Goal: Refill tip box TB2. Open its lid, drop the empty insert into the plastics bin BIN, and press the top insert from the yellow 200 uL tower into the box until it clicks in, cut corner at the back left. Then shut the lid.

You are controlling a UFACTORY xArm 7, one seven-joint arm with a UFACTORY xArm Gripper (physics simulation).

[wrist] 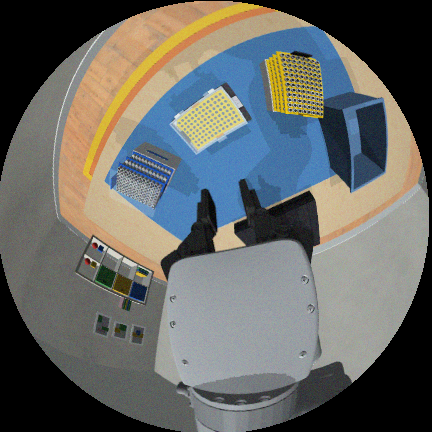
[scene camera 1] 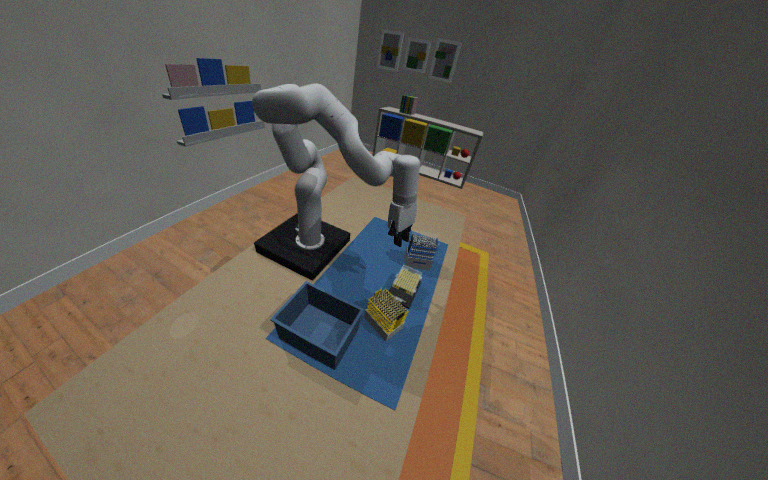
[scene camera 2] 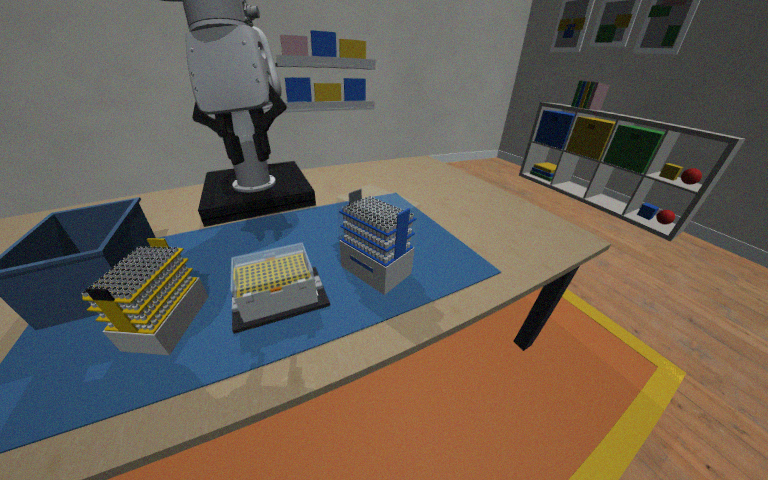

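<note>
Tip box TB2 point(scene camera 1: 405, 292) point(scene camera 2: 277, 304) sits in a dark holder point(scene camera 2: 244, 326) on the blue mat. Its clear lid point(scene camera 2: 243, 259) looks shut over a yellow insert point(scene camera 2: 271, 274) point(wrist: 210, 120) with rows of holes and no tips seen. The yellow tower point(scene camera 1: 386, 311) point(scene camera 2: 152, 291) point(wrist: 295, 85) stands beside it, with several stacked inserts of tips. The blue-grey bin BIN point(scene camera 1: 305, 345) point(scene camera 2: 45, 294) point(wrist: 336, 140) stands beyond that tower and looks empty in scene camera 1. My gripper point(scene camera 1: 399, 242) point(scene camera 2: 249, 160) point(wrist: 225, 192) is partly open and empty, high above the mat, on the robot-base side of TB2.
A blue tower point(scene camera 1: 421, 249) point(scene camera 2: 376, 243) point(wrist: 142, 175) of tip inserts stands on the other side of TB2, near the end of the blue mat point(scene camera 1: 368, 373) point(scene camera 2: 453, 266). The black robot base point(scene camera 1: 283, 254) point(scene camera 2: 212, 210) stands behind the mat. A cube shelf stands by the far wall.
</note>
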